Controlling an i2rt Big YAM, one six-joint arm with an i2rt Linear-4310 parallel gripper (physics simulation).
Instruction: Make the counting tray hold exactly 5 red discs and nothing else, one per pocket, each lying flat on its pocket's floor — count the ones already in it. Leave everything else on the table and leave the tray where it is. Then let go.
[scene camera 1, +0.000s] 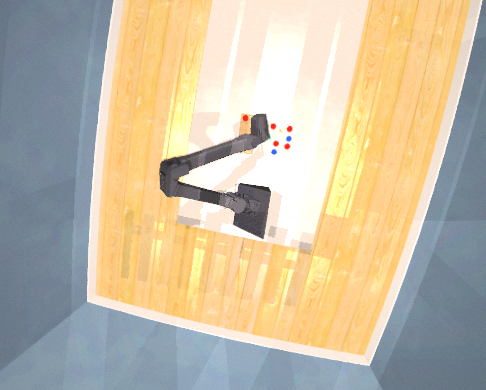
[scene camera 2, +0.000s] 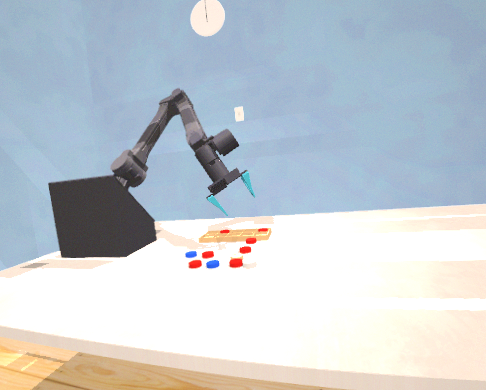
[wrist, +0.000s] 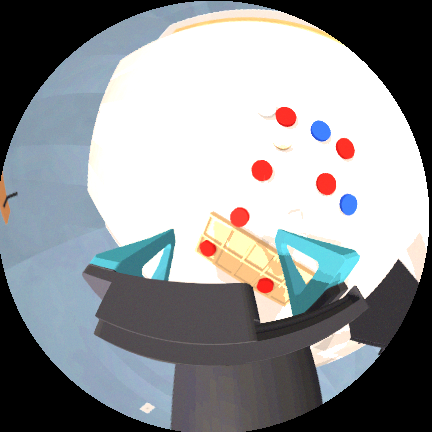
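The wooden counting tray (scene camera 1: 243, 131) (scene camera 2: 204, 239) (wrist: 214, 215) holds two red discs in the row away from the loose discs: one (scene camera 1: 245, 118) (scene camera 2: 263, 230) (wrist: 207, 248) in an end pocket, another (scene camera 2: 225, 231) (wrist: 265, 285) farther along. A loose red disc (scene camera 2: 251, 241) (wrist: 239, 217) lies just outside the tray's long side. More loose red discs (scene camera 1: 273, 126) (scene camera 2: 245, 249) (wrist: 262, 170), (scene camera 1: 289, 129) (scene camera 2: 236, 262) (wrist: 286, 116), (scene camera 1: 276, 143) (scene camera 2: 208, 254) (wrist: 326, 184), (scene camera 1: 287, 146) (scene camera 2: 195, 264) (wrist: 345, 148) lie beyond. My gripper (scene camera 2: 241, 206) (wrist: 226, 235) is open and empty above the tray area.
Two blue discs (scene camera 1: 288, 138) (scene camera 2: 212, 264) (wrist: 320, 130), (scene camera 1: 274, 151) (scene camera 2: 191, 254) (wrist: 348, 204) lie among the loose red ones. A white disc (scene camera 2: 249, 262) (wrist: 267, 114) sits beside one red disc, with a cream disc (wrist: 283, 146) nearby. The arm covers part of the tray in scene camera 1.
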